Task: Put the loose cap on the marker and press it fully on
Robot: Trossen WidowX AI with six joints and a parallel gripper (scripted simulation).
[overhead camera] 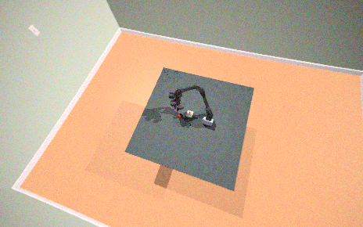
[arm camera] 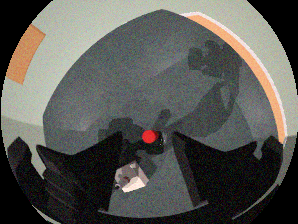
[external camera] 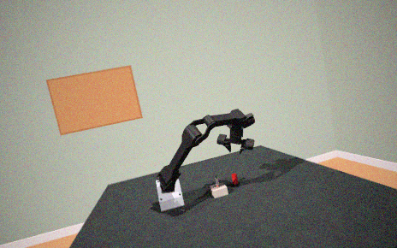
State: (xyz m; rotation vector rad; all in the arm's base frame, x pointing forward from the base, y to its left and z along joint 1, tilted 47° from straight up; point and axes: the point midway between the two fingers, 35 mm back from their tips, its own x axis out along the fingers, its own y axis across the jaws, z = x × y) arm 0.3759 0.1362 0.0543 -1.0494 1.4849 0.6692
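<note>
The red cap lies 30 mm behind my gripper tip, 10 mm to the left of it and 140 mm below it. Round my gripper tip: pale holder block: 140 mm behind, 80 mm to the right, 150 mm below.
</note>
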